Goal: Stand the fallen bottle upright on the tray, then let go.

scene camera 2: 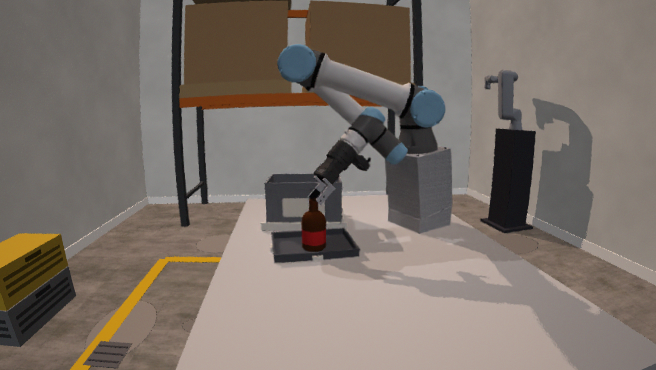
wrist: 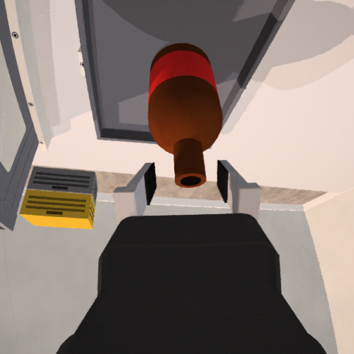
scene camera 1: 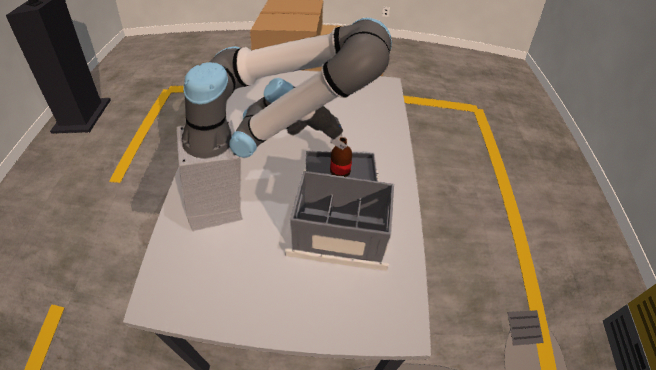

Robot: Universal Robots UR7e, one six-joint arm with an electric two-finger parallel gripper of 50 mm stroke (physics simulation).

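Frame: origin at the arm's base, x ahead, y left, z up, level; centimetres.
Seen in the pictures: gripper, fingertip midpoint: (scene camera 2: pixel 314 201) (scene camera 1: pixel 342 141); arm's base, origin of the base link: (scene camera 2: pixel 417 149) (scene camera 1: pixel 206 140).
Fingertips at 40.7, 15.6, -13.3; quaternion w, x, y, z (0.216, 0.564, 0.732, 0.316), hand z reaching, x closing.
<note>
Pixels of each thing's middle, then the offset from my fingertips to it, as dx, dy, dz. Level surfaces: height alone.
- brown bottle with a red label, body centre: (scene camera 2: pixel 313 224) (scene camera 1: pixel 341 156) +0.3, +0.4, -7.3
- grey divided crate, body centre: (scene camera 1: pixel 342 219) (scene camera 2: pixel 304 200) -0.1, -27.3, -6.8
- table, its level: dz -15.5
A brown bottle with a red label (scene camera 1: pixel 341 161) (scene camera 2: pixel 314 231) (wrist: pixel 184 107) stands upright on the dark grey tray (scene camera 1: pixel 317 155) (scene camera 2: pixel 291 258) (wrist: pixel 89 82). My gripper (scene camera 1: pixel 342 142) (scene camera 2: pixel 318 194) (wrist: pixel 185 173) is open and tilted at the bottle's mouth. In the wrist view the neck lies between the two spread fingers, with a gap on each side, a wider one on the left than on the right. Part of the neck top is hidden behind the fingers in the two scene views.
A grey divided crate (scene camera 1: pixel 341 225) (scene camera 2: pixel 284 200) stands right beside the tray on the table (scene camera 1: pixel 280 295) (scene camera 2: pixel 380 320). The arm's grey pedestal (scene camera 1: pixel 212 192) (scene camera 2: pixel 419 192) stands on the other side. A rack (scene camera 2: pixel 178 150) with cardboard boxes is beyond the table.
</note>
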